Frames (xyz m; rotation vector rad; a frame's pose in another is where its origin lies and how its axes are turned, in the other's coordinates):
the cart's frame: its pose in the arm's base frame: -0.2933 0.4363 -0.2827 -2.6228 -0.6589 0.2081
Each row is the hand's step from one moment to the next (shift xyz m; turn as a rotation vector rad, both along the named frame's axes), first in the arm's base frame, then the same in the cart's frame.
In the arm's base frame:
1: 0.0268 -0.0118 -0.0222 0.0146 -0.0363 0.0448
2: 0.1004 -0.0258 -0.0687 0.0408 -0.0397 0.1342
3: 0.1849 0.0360 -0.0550 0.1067 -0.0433 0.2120
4: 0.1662 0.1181 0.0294 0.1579 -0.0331 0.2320
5: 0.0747 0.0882 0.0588 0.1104 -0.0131 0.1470
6: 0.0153 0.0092 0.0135 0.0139 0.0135 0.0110
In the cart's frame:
1: 0.0187 0.0303 0.0091 -0.0065 0.0154 -0.0571
2: 0.0783 0.0925 0.0279 0.0112 -0.0102 -0.1450
3: 0.1815 0.0724 0.0177 0.0641 -0.0139 -0.2322
4: 0.2012 -0.0377 -0.0234 0.1130 -0.0095 -0.2588
5: 0.1054 -0.0649 -0.0386 0.0845 -0.0080 -0.1636
6: 0.0173 -0.0069 -0.0125 0.0182 -0.0098 -0.0083

